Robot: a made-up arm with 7 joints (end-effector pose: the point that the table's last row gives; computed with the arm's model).
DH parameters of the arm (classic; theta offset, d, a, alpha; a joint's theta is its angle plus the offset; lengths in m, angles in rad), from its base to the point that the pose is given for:
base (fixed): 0 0.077 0 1.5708
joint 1: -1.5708 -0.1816 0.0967 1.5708
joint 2: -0.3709 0 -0.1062 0
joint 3: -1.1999 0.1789 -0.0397 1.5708
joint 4: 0 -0.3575 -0.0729 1.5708
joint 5: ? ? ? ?
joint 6: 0 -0.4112 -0.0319 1.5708
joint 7: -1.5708 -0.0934 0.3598 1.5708
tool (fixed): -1.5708 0.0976 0 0
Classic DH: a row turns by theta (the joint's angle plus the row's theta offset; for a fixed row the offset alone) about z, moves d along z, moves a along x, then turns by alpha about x.
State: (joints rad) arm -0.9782 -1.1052 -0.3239 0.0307 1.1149 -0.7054 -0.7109
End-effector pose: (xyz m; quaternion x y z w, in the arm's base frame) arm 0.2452 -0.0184 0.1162 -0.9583 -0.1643 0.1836 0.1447
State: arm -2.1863 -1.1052 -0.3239 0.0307 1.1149 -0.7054 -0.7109
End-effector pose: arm 0.1237 -0.0184 -0.1383 -0.6845 -0.0531 0.6954 0.2124
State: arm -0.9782 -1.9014 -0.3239 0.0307 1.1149 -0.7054 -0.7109
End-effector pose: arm 0.0463 -0.1885 -0.0177 -0.9049 0.1169 0.0871 0.3999
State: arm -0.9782 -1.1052 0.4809 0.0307 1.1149 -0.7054 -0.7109
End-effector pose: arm 0.2222 0.2353 0.1008 0.8600 0.4223 -0.2519 0.1361
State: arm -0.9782 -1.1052 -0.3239 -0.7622 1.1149 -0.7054 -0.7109
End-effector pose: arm 0.0836 -0.0610 -0.1786 -0.8254 -0.0588 0.5387 0.1585
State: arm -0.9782 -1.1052 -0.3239 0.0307 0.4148 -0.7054 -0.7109
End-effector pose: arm 0.3822 0.3833 0.2168 0.8837 0.3847 -0.2442 0.1072
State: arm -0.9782 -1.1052 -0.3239 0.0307 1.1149 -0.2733 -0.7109
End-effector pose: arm 0.1113 -0.0774 0.1553 -0.9292 -0.0500 0.3552 0.0890
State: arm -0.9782 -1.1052 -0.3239 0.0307 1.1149 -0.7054 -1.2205
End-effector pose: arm 0.1556 0.1014 0.0025 -0.8909 -0.1127 0.2191 0.3816
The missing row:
joint 5: -1.5708 0.0015 0.3394 1.5708
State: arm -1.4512 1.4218 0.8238 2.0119 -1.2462 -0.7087 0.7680
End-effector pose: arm 0.6685 -0.7270 0.0328 0.0559 0.2298 -0.8585 0.4550
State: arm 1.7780 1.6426 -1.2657 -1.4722 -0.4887 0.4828 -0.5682
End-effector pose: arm 0.6509 0.0927 0.5341 0.2401 -0.7712 -0.5271 0.2640
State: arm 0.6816 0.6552 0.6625 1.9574 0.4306 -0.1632 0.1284
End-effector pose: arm -0.8054 -0.1155 -0.3814 -0.4775 0.4601 0.4178 0.6210
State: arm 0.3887 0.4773 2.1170 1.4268 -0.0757 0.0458 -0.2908
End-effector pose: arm -0.8894 -0.1936 0.1247 -0.7062 0.5746 -0.0112 0.4134
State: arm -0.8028 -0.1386 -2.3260 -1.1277 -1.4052 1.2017 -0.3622
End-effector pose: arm 0.3920 0.7406 0.9671 0.5305 0.2930 -0.3153 0.7303
